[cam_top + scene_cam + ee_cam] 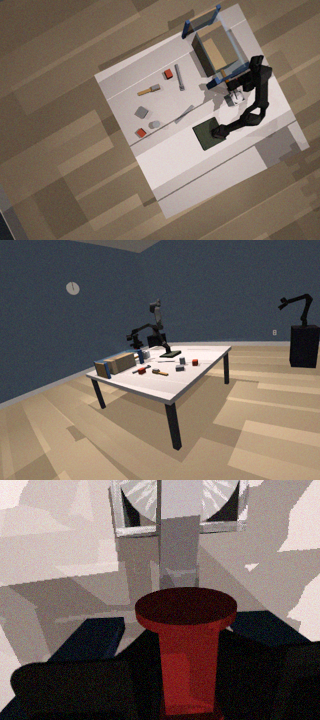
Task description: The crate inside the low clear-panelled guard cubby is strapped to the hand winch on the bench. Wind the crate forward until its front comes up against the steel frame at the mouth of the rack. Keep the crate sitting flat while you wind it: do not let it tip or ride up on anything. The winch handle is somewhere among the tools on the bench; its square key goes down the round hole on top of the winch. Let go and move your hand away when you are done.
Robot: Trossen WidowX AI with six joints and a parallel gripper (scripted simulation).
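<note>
Now: the winch handle 4 cm behind my gripper tip and 1 cm below it. Also, from my gripper tip: blue frame (6 cm ahead, 1 cm below); then red knob (2 cm above); then grey winch (12 cm behind, 8 cm below).
</note>
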